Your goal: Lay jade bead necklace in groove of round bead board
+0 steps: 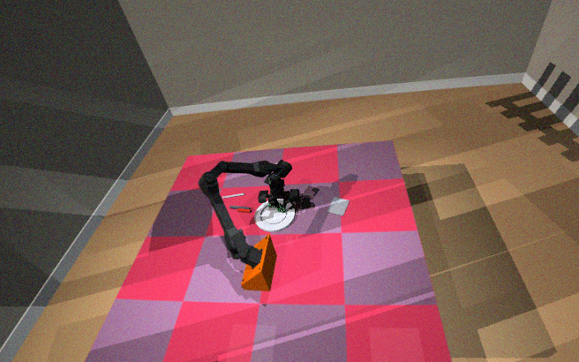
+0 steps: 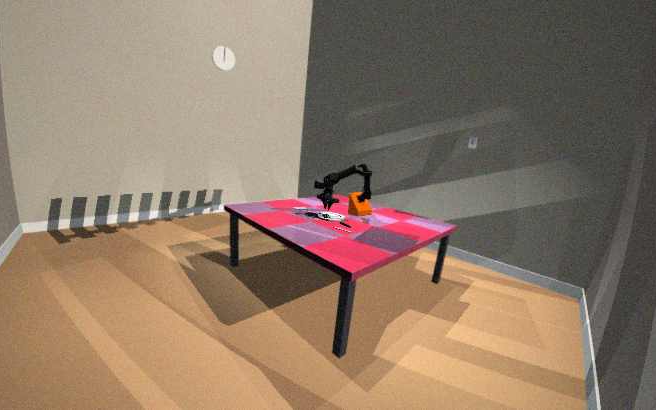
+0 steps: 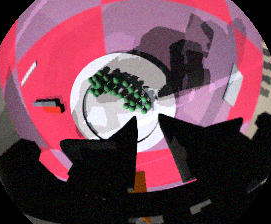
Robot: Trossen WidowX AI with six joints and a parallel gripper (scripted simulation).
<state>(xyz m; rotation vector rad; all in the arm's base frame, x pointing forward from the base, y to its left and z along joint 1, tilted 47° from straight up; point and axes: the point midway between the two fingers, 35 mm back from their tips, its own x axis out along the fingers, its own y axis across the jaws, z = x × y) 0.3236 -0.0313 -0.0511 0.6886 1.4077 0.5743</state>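
Now: gripper tip 4 cm to the right of the round white bead board, 4 cm above it and 1 cm past it. The rest, counted from my gripper tip: red-handled tool: 22 cm to the left, 4 cm below, 4 cm ahead; then flat grey pad: 27 cm to the right, 4 cm below, 3 cm ahead; then thin white rod: 29 cm to the left, 14 cm ahead, 4 cm below.
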